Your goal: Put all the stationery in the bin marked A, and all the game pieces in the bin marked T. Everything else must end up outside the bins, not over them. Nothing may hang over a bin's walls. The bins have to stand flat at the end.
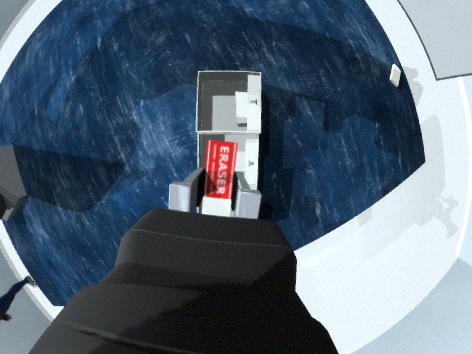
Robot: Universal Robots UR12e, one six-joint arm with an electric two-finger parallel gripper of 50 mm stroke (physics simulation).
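Frame: origin at the arm's base, x ahead, y left, z up, level; millimetres.
Where they show: gripper, fingertip midpoint: [218, 181].
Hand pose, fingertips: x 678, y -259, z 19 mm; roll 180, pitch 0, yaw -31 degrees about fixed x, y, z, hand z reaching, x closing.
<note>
After its pixels a point has its place.
My gripper [218, 181] @(x 678, y -259, z 19 mm) is shut on the red and white eraser [223, 159] @(x 691, y -243, z 29 mm), its word ERASER facing up. The eraser is held above the bin marked A [251, 176] @(x 709, y -291, z -85 mm) and hides much of its inside. The height of the eraser over the bin cannot be told. The bin marked T [255, 85] @(x 765, y -178, z -71 mm) adjoins bin A on its far side. Its label is on the right wall. A pale patch or block shows inside bin T by that wall; which of the two it is cannot be told.
A small pale block [395, 75] @(x 1103, y -228, z -105 mm) is at the far right, near the edge of the dark blue table top [330, 200] @(x 827, y -401, z -113 mm). A dark grey object [11, 182] @(x 128, y -36, z -73 mm) shows in part at the left edge. Shadows lie across the table around the bins.
</note>
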